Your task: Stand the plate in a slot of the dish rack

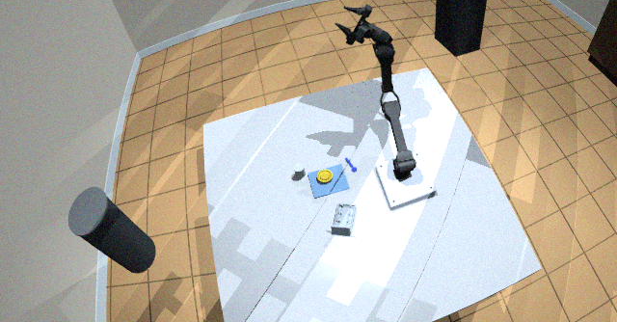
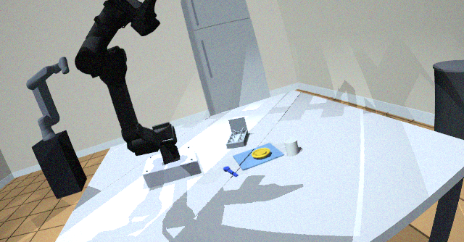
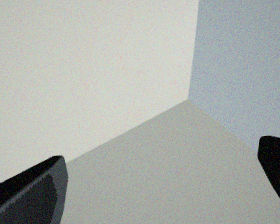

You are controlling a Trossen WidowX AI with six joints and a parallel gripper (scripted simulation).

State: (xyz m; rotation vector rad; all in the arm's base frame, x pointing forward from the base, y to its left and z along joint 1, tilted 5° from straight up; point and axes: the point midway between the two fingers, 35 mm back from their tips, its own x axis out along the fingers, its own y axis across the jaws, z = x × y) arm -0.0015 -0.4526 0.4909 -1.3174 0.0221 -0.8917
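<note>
Right now the yellow plate is 250 mm ahead of my gripper tip, 280 mm to the left of it and 570 mm below it. The rest, counted from my gripper tip: blue spoon: 120 mm ahead, 270 mm to the left, 580 mm below; then white cup: 330 mm ahead, 210 mm to the left, 560 mm below; then light blue mat: 240 mm ahead, 300 mm to the left, 580 mm below.
</note>
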